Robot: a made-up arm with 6 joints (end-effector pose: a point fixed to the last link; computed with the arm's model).
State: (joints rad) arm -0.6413 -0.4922 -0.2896 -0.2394 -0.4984 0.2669
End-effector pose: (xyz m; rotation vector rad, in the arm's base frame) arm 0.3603 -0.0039 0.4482 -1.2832 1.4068 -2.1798
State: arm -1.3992 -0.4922 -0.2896 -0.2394 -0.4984 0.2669
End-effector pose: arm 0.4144 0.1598 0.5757 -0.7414 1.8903 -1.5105
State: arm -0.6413 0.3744 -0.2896 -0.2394 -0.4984 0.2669
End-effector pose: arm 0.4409 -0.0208 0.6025 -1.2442 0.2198 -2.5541
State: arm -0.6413 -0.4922 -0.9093 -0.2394 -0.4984 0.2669
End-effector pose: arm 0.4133 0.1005 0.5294 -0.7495 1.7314 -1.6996
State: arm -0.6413 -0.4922 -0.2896 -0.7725 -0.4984 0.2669
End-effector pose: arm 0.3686 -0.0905 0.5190 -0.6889 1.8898 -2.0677
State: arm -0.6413 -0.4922 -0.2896 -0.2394 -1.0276 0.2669
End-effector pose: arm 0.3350 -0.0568 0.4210 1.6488 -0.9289 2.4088
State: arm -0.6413 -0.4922 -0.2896 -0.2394 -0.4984 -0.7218
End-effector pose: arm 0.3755 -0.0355 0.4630 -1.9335 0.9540 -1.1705
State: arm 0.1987 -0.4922 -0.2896 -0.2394 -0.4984 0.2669
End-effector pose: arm 0.3002 -0.2293 0.4860 1.6161 -0.4428 2.4355
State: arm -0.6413 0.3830 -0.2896 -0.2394 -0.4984 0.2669
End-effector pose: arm 0.4415 -0.0202 0.6041 -1.2428 0.2076 -2.5556
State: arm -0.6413 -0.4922 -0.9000 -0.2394 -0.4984 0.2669
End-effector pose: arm 0.4127 0.0994 0.5277 -0.7573 1.7279 -1.7073
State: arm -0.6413 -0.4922 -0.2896 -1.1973 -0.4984 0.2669
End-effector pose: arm 0.3430 -0.1707 0.5501 -0.1815 2.1868 -1.8807
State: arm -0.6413 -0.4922 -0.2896 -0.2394 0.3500 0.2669
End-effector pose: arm 0.3792 0.0359 0.5399 -0.5742 1.7915 -1.4938
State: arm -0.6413 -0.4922 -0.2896 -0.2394 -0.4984 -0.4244
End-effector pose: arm 0.3675 -0.0272 0.4603 -1.7894 1.1051 -1.4861
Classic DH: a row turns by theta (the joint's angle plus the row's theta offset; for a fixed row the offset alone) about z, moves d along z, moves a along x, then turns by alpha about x. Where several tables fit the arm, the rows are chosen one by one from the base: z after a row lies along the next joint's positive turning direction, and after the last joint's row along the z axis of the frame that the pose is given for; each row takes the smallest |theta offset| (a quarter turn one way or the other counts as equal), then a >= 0, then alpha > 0; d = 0 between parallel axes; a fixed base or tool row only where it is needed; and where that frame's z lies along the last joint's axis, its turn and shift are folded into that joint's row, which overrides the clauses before.
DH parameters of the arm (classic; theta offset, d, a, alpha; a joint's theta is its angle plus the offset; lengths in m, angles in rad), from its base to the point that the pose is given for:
base (fixed): 1.2998 0.7517 0.0184 -1.5055
joint 1: -0.32 0.0376 0.0016 0.6923
joint 2: 0.3983 -0.1335 -0.0249 -0.8663
joint 3: 1.5048 0.1799 -0.0633 0.6595
joint 4: 0.2441 -0.222 0.0764 2.4556
joint 5: 0.1044 0.3284 0.1309 1.5708
joint 6: 0 0.0341 -0.0218 -1.5708
tool (fixed): 3.1416 -0.0337 0 0

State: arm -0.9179 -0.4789 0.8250 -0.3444 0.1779 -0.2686
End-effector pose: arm 0.3272 -0.1049 0.5313 -1.7827 1.1654 -1.7054
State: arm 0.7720 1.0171 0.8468 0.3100 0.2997 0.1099
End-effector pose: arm 0.4153 0.0545 0.7666 0.7417 2.1001 0.7253
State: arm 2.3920 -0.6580 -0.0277 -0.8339 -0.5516 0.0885
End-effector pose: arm 0.3780 -0.0485 0.9715 0.8052 1.5614 1.3544
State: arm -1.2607 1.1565 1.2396 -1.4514 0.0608 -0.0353
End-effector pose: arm 0.1706 0.1876 1.0977 -0.1718 -0.5452 -2.5188
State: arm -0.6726 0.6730 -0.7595 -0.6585 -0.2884 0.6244
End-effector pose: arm 0.4433 0.1193 0.7155 -0.3919 1.0013 -2.0608
